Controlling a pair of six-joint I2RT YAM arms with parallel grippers.
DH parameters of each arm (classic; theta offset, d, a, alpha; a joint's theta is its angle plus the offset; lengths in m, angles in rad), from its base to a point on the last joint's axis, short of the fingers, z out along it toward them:
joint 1: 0 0.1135 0.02 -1.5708
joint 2: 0 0 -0.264 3.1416
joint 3: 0.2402 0 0.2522 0
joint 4: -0.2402 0 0.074 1.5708
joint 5: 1.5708 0 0 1.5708
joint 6: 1.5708 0.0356 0 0
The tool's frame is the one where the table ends.
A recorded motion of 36 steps. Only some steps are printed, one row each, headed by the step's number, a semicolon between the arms.
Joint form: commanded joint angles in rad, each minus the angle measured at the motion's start. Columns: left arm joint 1, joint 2, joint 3, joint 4, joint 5, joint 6; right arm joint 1, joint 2, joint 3, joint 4, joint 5, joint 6.
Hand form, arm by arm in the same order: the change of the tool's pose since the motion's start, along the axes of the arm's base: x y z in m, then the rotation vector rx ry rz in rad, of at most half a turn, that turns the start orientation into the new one. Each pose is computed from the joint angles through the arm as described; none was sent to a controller.
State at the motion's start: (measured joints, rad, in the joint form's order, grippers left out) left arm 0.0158 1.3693 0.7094 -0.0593 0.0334 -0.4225; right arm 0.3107 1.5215 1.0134 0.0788 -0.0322 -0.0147
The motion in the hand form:
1: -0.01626 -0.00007 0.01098 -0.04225 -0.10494 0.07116; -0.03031 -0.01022 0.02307 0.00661 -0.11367 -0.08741
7: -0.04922 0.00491 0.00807 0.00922 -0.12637 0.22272; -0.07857 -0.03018 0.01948 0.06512 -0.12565 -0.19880
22: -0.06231 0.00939 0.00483 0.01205 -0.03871 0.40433; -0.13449 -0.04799 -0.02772 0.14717 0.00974 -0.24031
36: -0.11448 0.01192 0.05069 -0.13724 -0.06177 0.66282; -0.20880 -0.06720 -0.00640 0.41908 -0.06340 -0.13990
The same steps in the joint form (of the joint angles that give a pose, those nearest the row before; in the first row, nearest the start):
1: -0.0036 -0.1067 -0.0680 0.0672 -0.0317 -0.0805; 0.0099 -0.1543 -0.0851 0.0409 0.1011 0.0086
7: -0.0036 -0.2599 -0.1754 0.0348 -0.1835 -0.1327; 0.0068 -0.3720 -0.2570 0.0194 0.1841 0.0944
22: -0.0036 -0.2940 -0.1678 -0.1198 -0.3171 -0.2600; 0.0068 -0.6117 -0.5101 -0.0772 0.1688 0.2309
36: -0.0035 -0.5687 -0.0760 -0.5300 -0.4109 -0.5550; 0.0022 -1.0998 -0.5855 -0.3121 0.0124 0.4045

